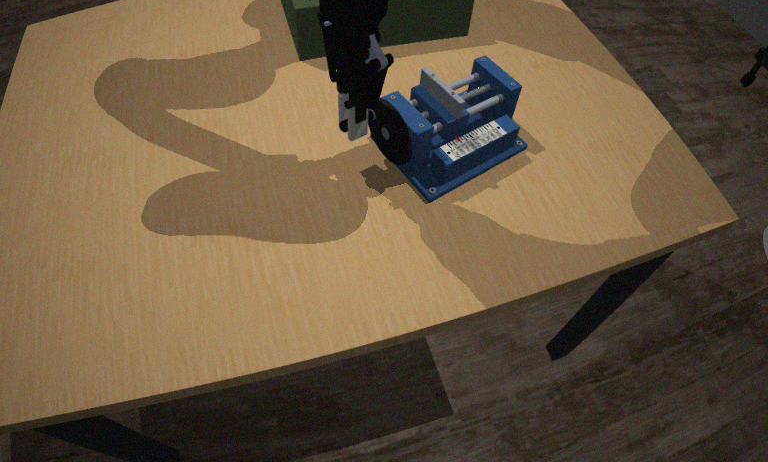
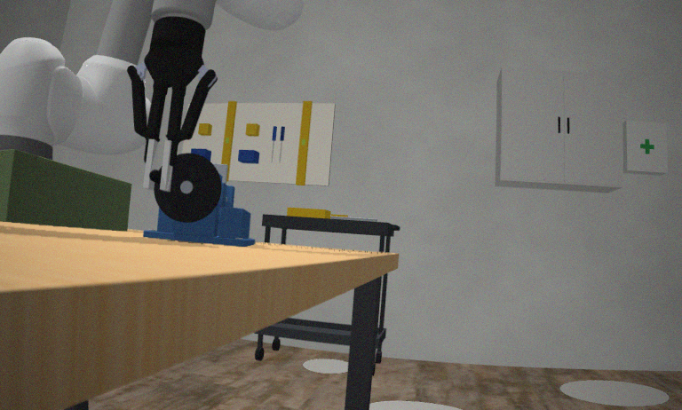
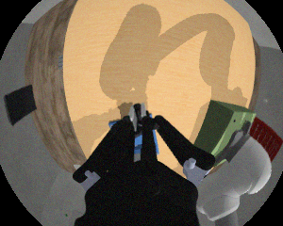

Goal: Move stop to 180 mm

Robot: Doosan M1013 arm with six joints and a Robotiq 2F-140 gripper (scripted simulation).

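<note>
The stop plate is 20 mm ahead of my hand, 130 mm to the left of it and 10 mm below it. Round my hand: handwheel: 20 mm to the left, 20 mm below.
</note>
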